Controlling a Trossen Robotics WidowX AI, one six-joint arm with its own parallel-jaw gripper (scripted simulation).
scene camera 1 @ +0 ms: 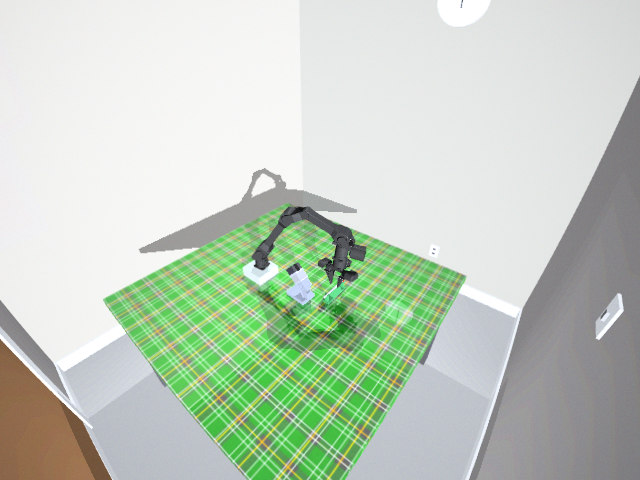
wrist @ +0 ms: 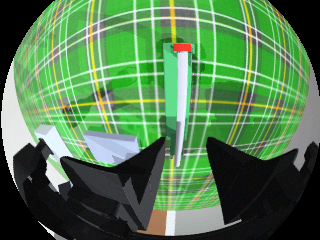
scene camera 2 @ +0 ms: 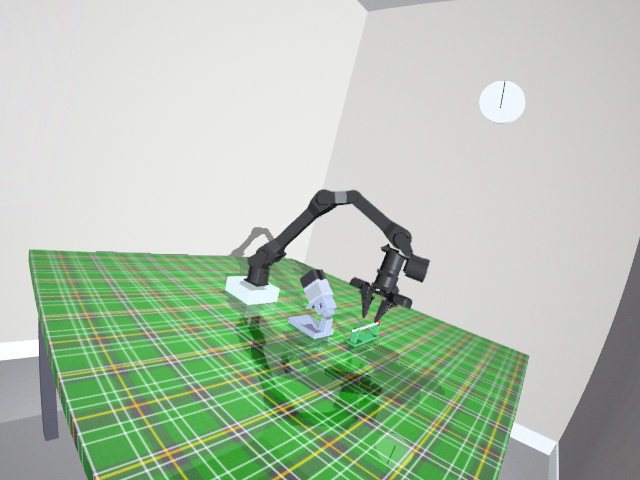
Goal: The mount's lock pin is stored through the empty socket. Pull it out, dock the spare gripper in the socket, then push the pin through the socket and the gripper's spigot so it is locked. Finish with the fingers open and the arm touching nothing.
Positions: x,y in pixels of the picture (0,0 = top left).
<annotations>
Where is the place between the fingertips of the gripper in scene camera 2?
369,320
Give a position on a lock pin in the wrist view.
182,59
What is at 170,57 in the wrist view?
A green pin rest.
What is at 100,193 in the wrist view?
The gripper.
</annotations>
